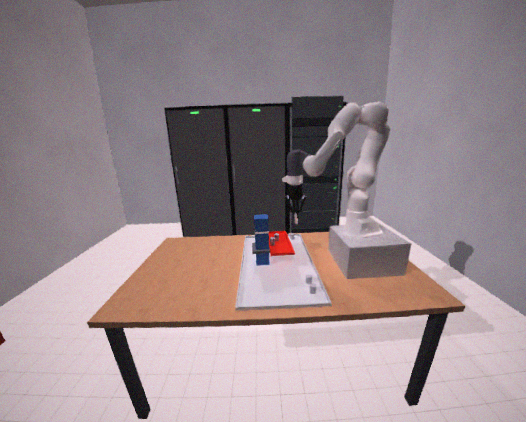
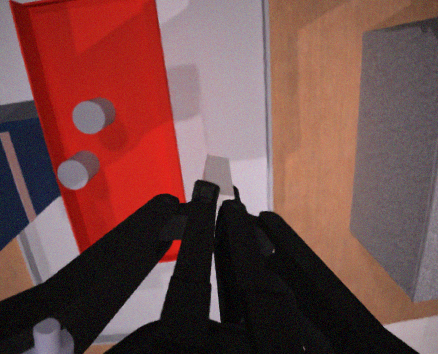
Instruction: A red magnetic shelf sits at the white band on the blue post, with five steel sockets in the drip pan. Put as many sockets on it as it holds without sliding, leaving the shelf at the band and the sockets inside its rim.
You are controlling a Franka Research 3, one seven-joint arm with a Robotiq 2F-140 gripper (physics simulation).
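Observation:
The red shelf [image 1: 285, 246] [image 2: 117, 65] juts from the blue post [image 1: 261, 240] [image 2: 25, 150], which carries a white band [image 1: 261, 232] [image 2: 17, 175]. Two steel sockets stand on the shelf inside its rim: one socket [image 1: 272, 242] [image 2: 74, 174] near the post side, the other socket [image 1: 276, 236] [image 2: 89, 117] slightly farther out. In the drip pan [image 1: 280, 295] [image 2: 235, 100], one socket [image 1: 309, 279] and another socket [image 1: 313, 289] lie front right, and one socket [image 1: 292, 237] is at the back. My gripper [image 1: 296, 221] [image 2: 213, 173] is shut and empty, above the pan's back beside the shelf.
A grey collar [image 1: 260, 248] sits around the post's lower part. The grey robot base block [image 1: 370, 260] [image 2: 395, 130] stands on the wooden table [image 1: 190, 280] [image 2: 315, 150] to the right of the pan. Dark cabinets [image 1: 200, 170] stand behind the table.

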